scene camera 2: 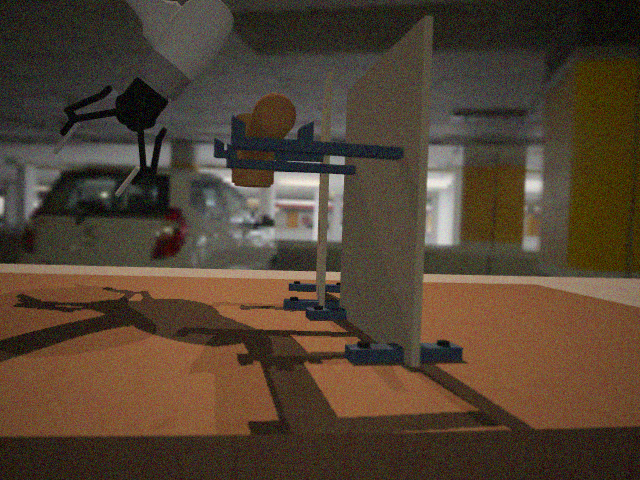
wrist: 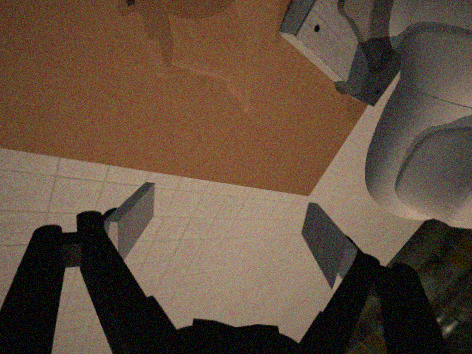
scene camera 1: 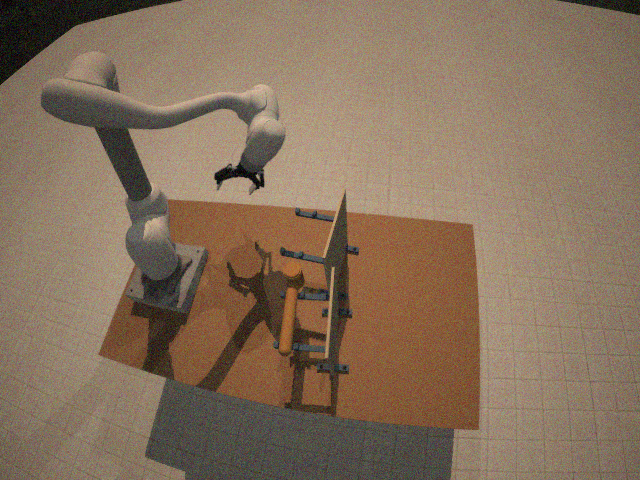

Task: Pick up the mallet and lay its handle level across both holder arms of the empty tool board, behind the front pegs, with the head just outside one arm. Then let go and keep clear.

My gripper [scene camera 2: 87,174] is open and holds nothing. Also in view: a wooden mallet [scene camera 2: 274,115], a tool board [scene camera 2: 386,147] and a tool board [scene camera 2: 320,287].
The wooden mallet also shows in scene camera 1 [scene camera 1: 292,271]. My gripper shows as well in the wrist view [wrist: 230,209]. The wrist view misses the wooden mallet: it is out of frame.
